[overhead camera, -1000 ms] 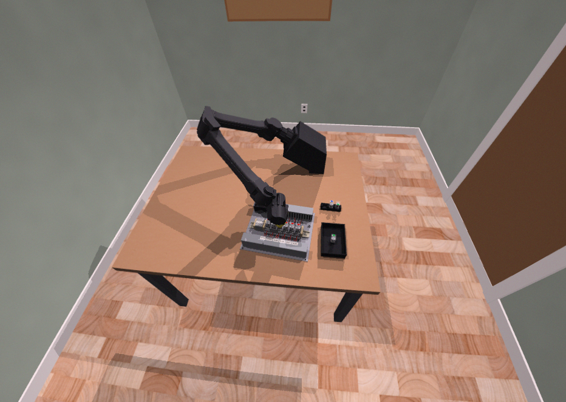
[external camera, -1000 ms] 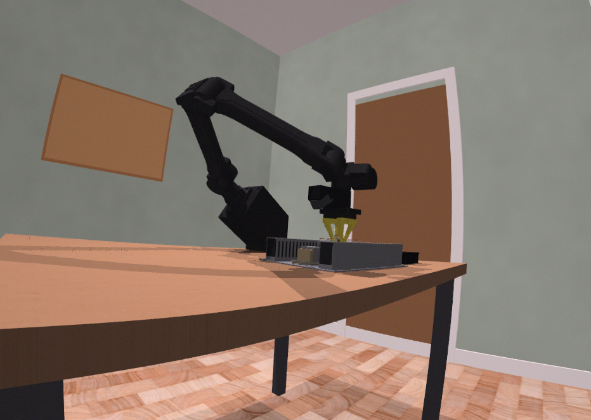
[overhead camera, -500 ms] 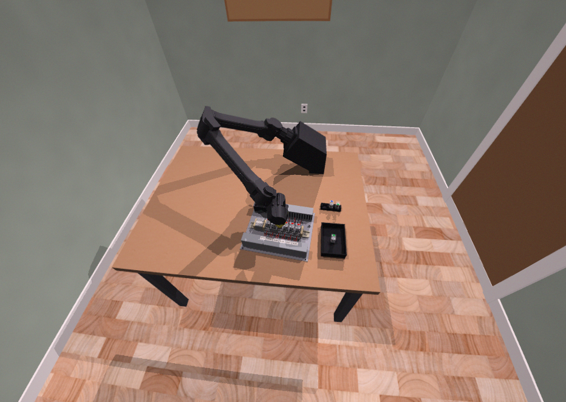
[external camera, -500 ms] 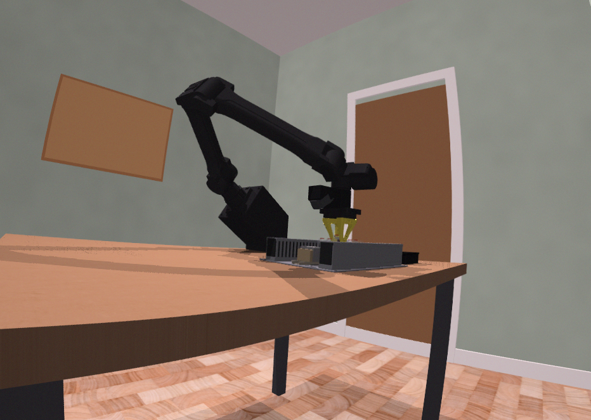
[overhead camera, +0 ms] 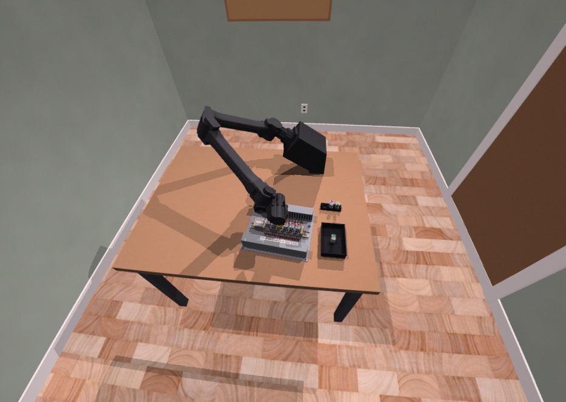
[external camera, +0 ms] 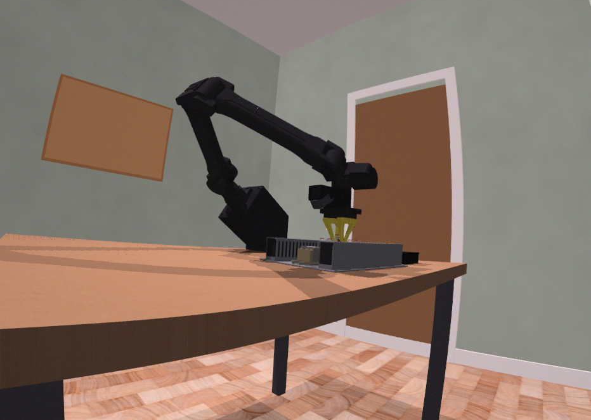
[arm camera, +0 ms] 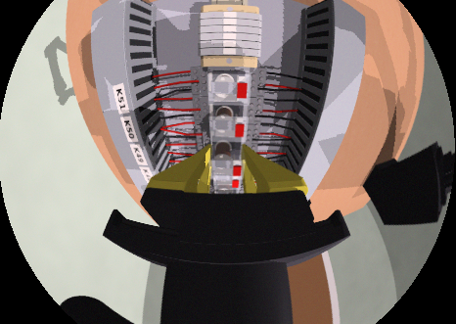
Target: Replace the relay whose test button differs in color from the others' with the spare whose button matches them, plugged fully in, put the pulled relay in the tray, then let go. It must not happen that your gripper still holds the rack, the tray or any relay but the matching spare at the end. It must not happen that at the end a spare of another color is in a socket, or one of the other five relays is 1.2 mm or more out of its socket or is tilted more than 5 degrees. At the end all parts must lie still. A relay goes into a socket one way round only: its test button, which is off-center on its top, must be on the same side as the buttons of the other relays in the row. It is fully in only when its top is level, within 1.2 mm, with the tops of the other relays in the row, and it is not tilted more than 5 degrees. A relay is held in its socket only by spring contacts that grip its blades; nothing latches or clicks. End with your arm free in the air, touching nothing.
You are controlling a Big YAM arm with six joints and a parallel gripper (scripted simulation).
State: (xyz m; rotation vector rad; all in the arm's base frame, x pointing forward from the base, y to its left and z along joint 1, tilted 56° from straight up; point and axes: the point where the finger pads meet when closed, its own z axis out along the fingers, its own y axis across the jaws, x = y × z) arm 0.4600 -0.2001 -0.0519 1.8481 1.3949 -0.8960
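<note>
Right now the grey relay panel is 60 mm below my hand. Round my hand: black tray 70 mm ahead, 250 mm to the left, 40 mm below.
</note>
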